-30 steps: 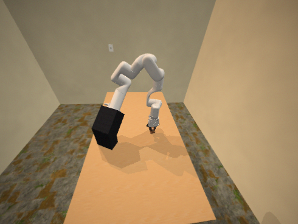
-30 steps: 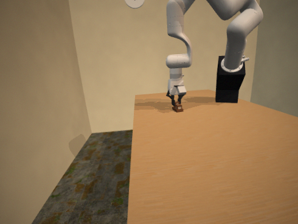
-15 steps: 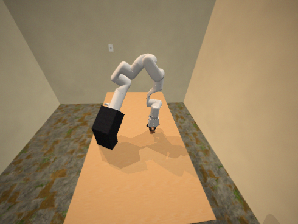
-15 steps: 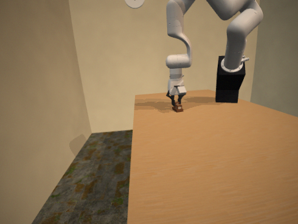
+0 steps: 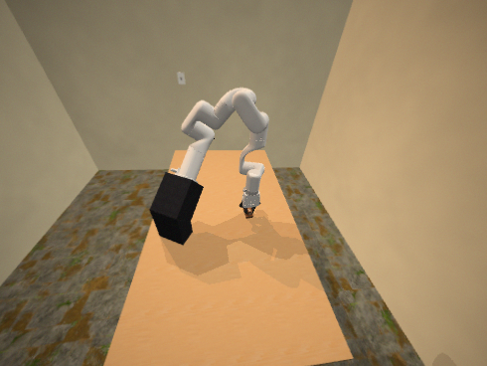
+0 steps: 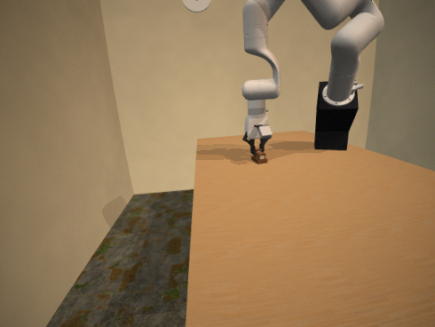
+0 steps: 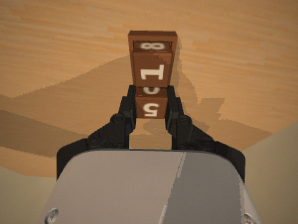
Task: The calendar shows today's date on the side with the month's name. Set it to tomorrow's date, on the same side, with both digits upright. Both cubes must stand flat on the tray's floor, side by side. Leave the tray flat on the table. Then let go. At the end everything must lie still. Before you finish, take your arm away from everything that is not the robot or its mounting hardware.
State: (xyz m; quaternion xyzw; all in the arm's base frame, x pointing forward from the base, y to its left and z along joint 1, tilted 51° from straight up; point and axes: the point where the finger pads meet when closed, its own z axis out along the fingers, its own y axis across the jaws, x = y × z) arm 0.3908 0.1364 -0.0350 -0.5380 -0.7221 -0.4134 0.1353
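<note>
Right now the brown digit cube is 1 cm below my hand.
</note>
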